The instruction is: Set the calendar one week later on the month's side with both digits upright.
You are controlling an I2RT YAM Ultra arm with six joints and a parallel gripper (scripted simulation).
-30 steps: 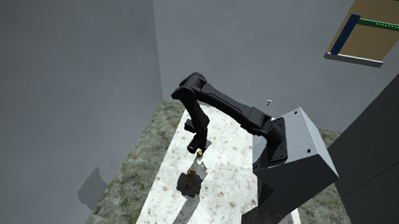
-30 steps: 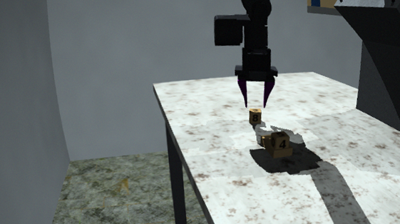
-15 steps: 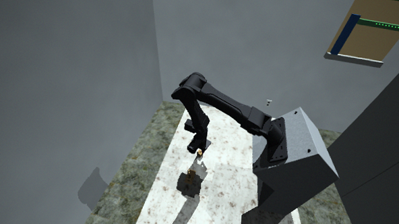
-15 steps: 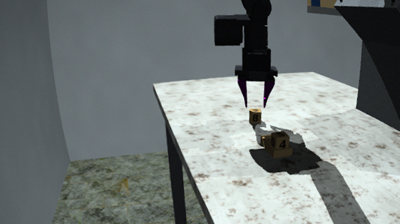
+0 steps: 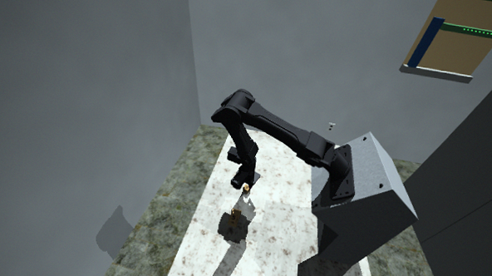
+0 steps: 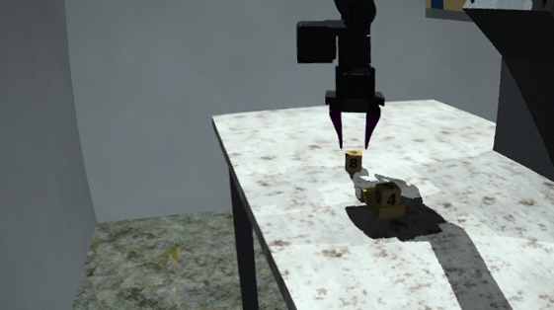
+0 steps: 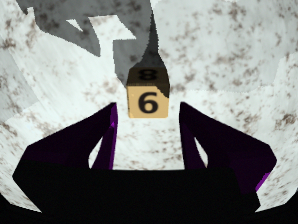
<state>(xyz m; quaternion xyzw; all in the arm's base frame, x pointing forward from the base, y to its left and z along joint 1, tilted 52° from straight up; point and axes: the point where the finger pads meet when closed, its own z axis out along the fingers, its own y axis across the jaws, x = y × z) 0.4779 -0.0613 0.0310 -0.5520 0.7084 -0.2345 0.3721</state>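
Now: hand 30 mm above the wooden digit cube.
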